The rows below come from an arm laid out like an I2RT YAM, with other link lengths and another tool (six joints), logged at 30 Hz.
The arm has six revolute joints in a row. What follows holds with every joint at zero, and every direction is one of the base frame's. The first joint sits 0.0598 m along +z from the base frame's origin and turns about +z. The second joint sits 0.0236 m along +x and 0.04 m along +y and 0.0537 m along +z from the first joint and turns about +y. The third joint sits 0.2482 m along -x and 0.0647 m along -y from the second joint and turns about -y. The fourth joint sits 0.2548 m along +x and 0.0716 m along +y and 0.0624 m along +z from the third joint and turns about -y. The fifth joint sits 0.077 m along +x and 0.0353 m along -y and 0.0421 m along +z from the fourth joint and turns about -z. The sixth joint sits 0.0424 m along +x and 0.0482 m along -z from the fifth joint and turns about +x. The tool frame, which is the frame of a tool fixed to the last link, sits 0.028 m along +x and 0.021 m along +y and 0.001 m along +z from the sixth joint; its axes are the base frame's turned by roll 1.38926, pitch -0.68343 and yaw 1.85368 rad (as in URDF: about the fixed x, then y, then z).
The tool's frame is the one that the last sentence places.
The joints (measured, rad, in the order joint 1, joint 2, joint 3, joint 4, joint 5, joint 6), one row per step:
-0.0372, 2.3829, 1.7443, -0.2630, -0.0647, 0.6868
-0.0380, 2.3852, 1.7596, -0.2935, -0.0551, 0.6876
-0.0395, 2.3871, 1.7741, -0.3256, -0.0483, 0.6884
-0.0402, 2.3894, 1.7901, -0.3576, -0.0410, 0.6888
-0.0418, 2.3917, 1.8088, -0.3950, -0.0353, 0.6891
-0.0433, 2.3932, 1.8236, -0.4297, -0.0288, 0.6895
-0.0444, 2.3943, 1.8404, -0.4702, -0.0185, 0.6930
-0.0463, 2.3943, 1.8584, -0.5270, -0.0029, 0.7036
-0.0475, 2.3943, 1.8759, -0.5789, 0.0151, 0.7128
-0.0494, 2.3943, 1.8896, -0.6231, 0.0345, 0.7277
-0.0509, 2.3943, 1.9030, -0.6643, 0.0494, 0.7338
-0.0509, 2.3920, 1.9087, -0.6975, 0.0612, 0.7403
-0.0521, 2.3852, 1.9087, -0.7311, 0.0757, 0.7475
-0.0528, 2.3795, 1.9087, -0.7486, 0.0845, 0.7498
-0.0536, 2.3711, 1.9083, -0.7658, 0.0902, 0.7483
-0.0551, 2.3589, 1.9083, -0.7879, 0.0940, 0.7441
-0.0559, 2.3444, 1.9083, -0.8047, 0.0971, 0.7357
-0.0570, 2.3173, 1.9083, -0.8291, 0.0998, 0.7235
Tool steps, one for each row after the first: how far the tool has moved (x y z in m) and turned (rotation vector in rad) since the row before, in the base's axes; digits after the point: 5 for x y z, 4 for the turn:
-0.00013, -0.00111, 0.00091, -0.0064, 0.0178, -0.0073
-0.00056, -0.00128, 0.00079, -0.0042, 0.0197, -0.0062
-0.00035, -0.00088, 0.00115, -0.0050, 0.0185, -0.0053
-0.00051, -0.00125, 0.00165, -0.0037, 0.0212, -0.0051
-0.00107, -0.00123, 0.00106, -0.0043, 0.0216, -0.0054
-0.00138, -0.00130, 0.00148, -0.0058, 0.0252, -0.0095
-0.00314, -0.00213, 0.00122, -0.0064, 0.0392, -0.0189
-0.00285, -0.00191, 0.00159, -0.0099, 0.0348, -0.0178
-0.00272, -0.00247, 0.00111, -0.0093, 0.0306, -0.0238
-0.00265, -0.00181, 0.00135, -0.0096, 0.0281, -0.0132
-0.00313, -0.00078, 0.00071, -0.0070, 0.0252, -0.0106
-0.00425, -0.00155, 0.00119, -0.0095, 0.0268, -0.0132
-0.00221, -0.00091, 0.00171, -0.0068, 0.0120, -0.0059
-0.00226, -0.00068, 0.00295, -0.0054, 0.0096, -0.0013
-0.00286, -0.00083, 0.00466, -0.0044, 0.0105, 0.0012
-0.00222, -0.00038, 0.00605, -0.0055, 0.0034, 0.0061
-0.00338, -0.00038, 0.01168, -0.0066, -0.0011, 0.0095

